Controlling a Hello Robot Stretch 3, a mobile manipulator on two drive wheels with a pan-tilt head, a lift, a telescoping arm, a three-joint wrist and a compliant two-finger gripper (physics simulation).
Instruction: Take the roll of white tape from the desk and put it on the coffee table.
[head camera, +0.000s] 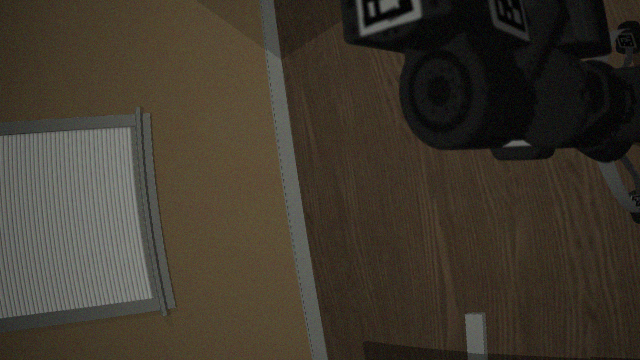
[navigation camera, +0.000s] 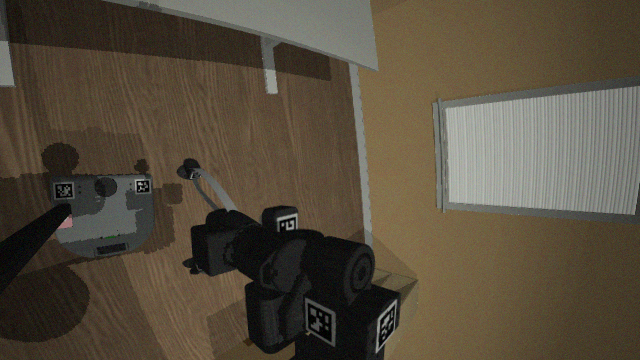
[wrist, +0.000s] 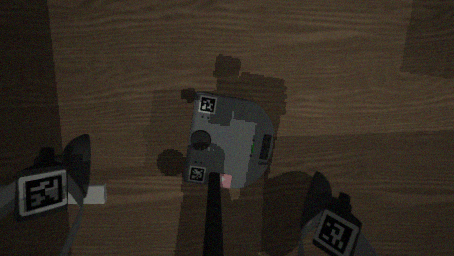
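Where they show: gripper, fingertip midpoint: (navigation camera: 187, 215) (wrist: 203, 173); robot's base, origin of the base link: (navigation camera: 106, 186) (wrist: 204, 132).
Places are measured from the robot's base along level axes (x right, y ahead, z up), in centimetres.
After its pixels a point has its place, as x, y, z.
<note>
My gripper (head camera: 631, 122) {12.3, -2.2, 82.5} (navigation camera: 191, 217) {12.3, -2.2, 82.5} (wrist: 203, 173) {12.3, -2.2, 82.5} is open, with its two fingers wide apart and nothing between them. It hangs above the wood floor, beside my own base. A white table top (navigation camera: 310, 25) {54.4, 56.1, 72.0} shows in part at the top of the navigation view, away from the gripper; whether it is the desk or the coffee table I cannot tell. The roll of white tape does not show in the head, navigation or wrist view.
My grey base (navigation camera: 112, 215) {1.4, -10.6, 16.0} (wrist: 240, 150) {-1.6, -14.6, 15.9} stands on the floor with the dark mast (navigation camera: 30, 245) {-11.6, -6.2, 69.8} (wrist: 213, 220) {-11.6, -6.5, 48.0} rising from it. A white table leg (head camera: 475, 332) (navigation camera: 270, 70) reaches the floor. A tan wall with a white window blind (head camera: 75, 220) {196.9, 16.0, 116.4} (navigation camera: 540, 150) {196.6, 17.8, 148.4} stands beyond the baseboard (head camera: 287, 175) {197.7, 5.0, 6.0}.
</note>
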